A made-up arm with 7 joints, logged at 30 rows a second.
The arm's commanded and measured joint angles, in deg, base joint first. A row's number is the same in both.
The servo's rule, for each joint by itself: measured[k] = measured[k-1] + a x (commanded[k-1-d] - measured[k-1]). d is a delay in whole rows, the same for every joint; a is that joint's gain. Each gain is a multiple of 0.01, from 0.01 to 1. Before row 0 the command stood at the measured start. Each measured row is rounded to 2 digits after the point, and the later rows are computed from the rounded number. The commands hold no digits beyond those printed.
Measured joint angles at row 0:
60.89, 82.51, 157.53, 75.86, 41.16, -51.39, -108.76
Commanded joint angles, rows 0 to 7:
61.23, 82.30, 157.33, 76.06, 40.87, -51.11, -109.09
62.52, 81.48, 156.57, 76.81, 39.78, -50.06, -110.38
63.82, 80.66, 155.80, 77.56, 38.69, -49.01, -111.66
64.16, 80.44, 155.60, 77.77, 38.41, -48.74, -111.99
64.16, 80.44, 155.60, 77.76, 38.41, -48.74, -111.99
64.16, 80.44, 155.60, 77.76, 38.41, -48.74, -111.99
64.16, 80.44, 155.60, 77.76, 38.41, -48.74, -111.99
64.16, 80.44, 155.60, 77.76, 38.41, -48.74, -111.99
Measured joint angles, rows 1 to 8:
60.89, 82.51, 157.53, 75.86, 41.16, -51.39, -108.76
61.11, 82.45, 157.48, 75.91, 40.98, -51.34, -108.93
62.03, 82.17, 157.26, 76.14, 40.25, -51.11, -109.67
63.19, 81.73, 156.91, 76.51, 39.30, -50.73, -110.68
63.82, 81.36, 156.60, 76.84, 38.76, -50.37, -111.35
64.04, 81.09, 156.36, 77.08, 38.55, -50.08, -111.68
64.12, 80.90, 156.18, 77.26, 38.46, -49.84, -111.84
64.15, 80.77, 156.04, 77.39, 38.43, -49.64, -111.92
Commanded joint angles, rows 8 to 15:
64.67, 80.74, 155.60, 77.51, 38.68, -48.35, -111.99
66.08, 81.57, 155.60, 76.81, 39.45, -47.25, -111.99
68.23, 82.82, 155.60, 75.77, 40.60, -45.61, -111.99
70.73, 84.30, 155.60, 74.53, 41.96, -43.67, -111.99
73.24, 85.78, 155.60, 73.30, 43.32, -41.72, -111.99
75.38, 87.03, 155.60, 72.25, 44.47, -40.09, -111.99
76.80, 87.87, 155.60, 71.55, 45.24, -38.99, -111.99
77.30, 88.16, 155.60, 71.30, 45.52, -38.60, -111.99
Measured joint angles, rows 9 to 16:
64.16, 80.67, 155.93, 77.49, 38.42, -49.48, -111.96
64.49, 80.69, 155.85, 77.50, 38.58, -49.28, -111.98
65.52, 80.95, 155.79, 77.32, 39.11, -48.91, -111.99
67.28, 81.49, 155.74, 76.92, 40.02, -48.32, -111.99
69.52, 82.30, 155.71, 76.30, 41.20, -47.48, -111.99
71.94, 83.31, 155.68, 75.52, 42.49, -46.44, -111.99
74.18, 84.39, 155.66, 74.67, 43.70, -45.30, -111.99
75.88, 85.40, 155.65, 73.86, 44.64, -44.16, -111.99

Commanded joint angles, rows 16 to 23:
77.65, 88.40, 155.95, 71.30, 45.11, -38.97, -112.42
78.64, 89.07, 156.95, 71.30, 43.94, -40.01, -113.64
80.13, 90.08, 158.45, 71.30, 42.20, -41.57, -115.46
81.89, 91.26, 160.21, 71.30, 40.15, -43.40, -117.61
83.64, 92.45, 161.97, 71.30, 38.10, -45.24, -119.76
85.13, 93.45, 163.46, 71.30, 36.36, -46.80, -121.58
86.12, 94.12, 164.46, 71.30, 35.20, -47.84, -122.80
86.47, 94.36, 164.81, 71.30, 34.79, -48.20, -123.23
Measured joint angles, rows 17 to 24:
76.80, 86.20, 155.64, 73.19, 45.18, -43.16, -111.99
77.35, 86.84, 155.71, 72.70, 45.14, -42.41, -112.21
78.19, 87.49, 156.01, 72.34, 44.41, -41.98, -112.94
79.45, 88.24, 156.60, 72.07, 43.06, -41.91, -114.23
81.04, 89.12, 157.47, 71.87, 41.28, -42.18, -115.95
82.73, 90.09, 158.55, 71.72, 39.34, -42.73, -117.89
84.29, 91.06, 159.73, 71.61, 37.52, -43.46, -119.77
85.48, 91.95, 160.87, 71.53, 36.10, -44.25, -121.32

